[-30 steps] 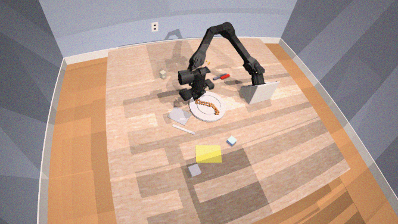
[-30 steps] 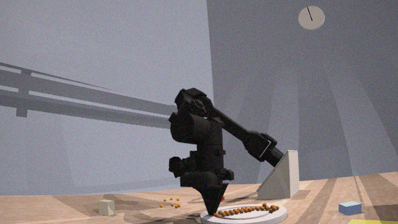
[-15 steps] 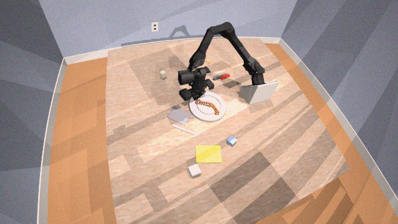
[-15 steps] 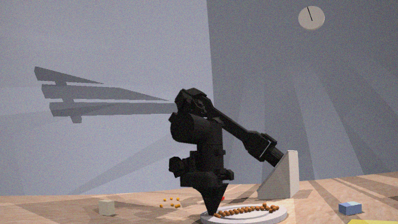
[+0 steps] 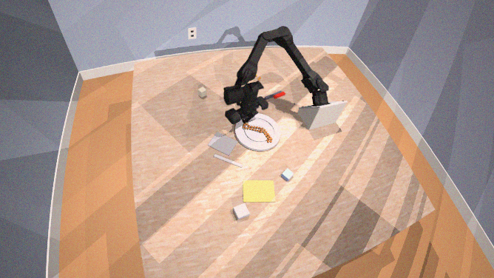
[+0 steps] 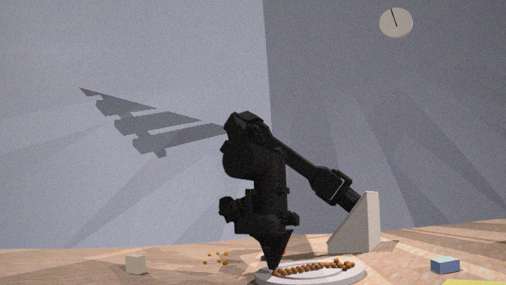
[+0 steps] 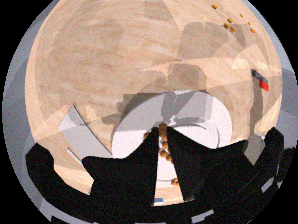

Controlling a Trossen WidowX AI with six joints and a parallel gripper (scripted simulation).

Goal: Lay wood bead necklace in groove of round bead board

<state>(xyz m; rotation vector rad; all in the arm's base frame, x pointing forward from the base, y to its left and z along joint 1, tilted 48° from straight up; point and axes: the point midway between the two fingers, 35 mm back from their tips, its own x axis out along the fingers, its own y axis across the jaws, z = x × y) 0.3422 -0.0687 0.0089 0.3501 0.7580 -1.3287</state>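
Now: the grey sheet 120 mm ahead of my gripper tip, 70 mm to the left of it and 20 mm below it. The rest, counted from my gripper tip: stick (160 mm to the left, 120 mm ahead, 20 mm below); then red-tipped tool (220 mm behind, 150 mm to the right, 20 mm below); then beige cube (240 mm to the right, 140 mm ahead).
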